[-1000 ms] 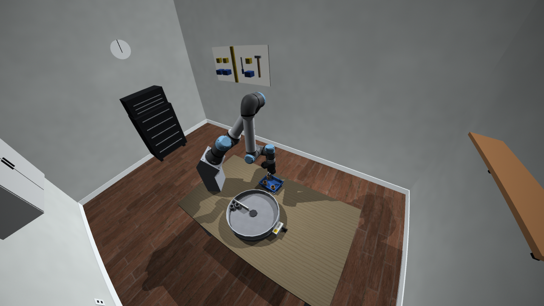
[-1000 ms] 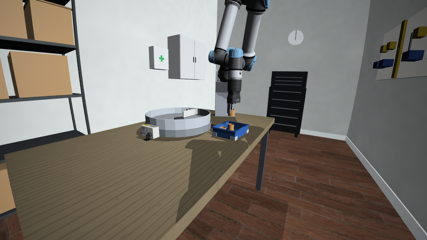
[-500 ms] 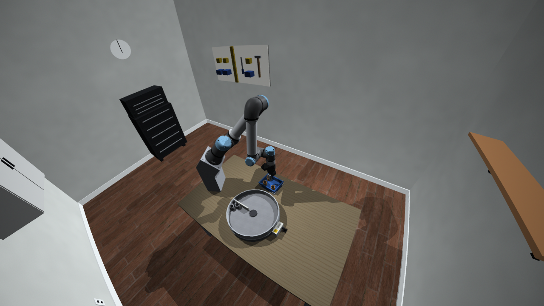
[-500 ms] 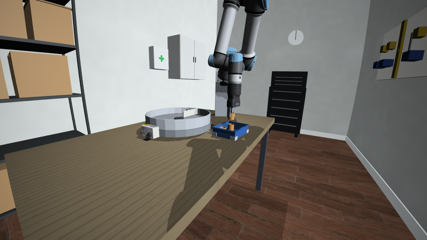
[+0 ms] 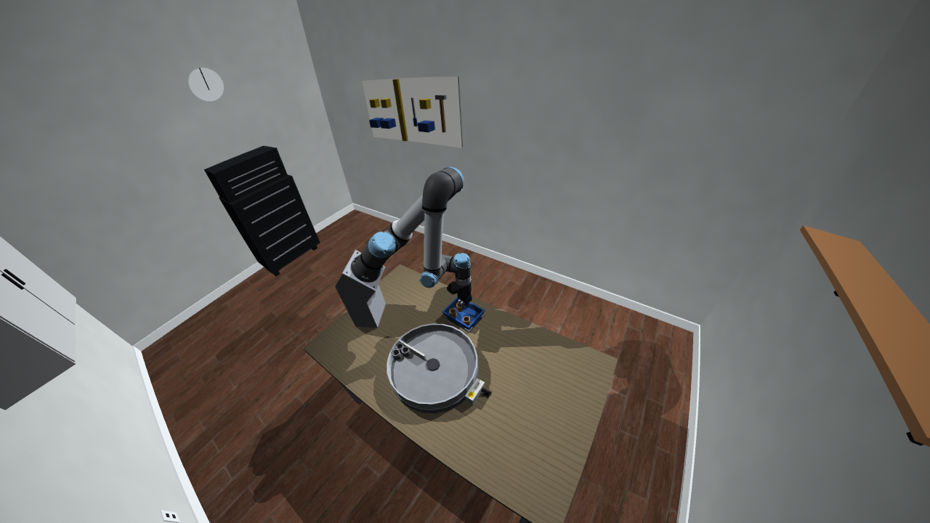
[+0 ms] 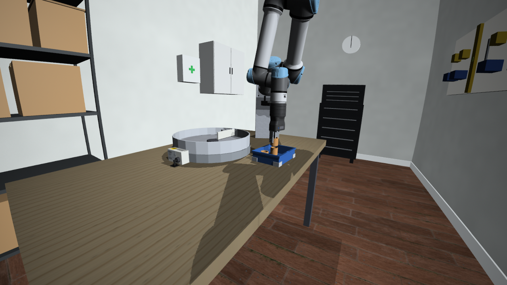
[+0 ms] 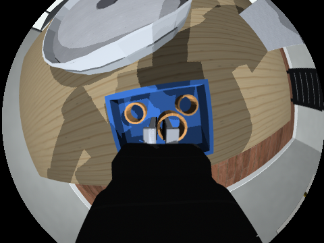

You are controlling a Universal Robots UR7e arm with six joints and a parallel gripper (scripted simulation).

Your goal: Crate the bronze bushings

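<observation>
The blue crate lies 80 mm below my hand, 10 mm to the left of it and 10 mm behind it. The rest, counted from my hand: round grey turning table: 320 mm to the right, 130 mm ahead, 50 mm below.
</observation>
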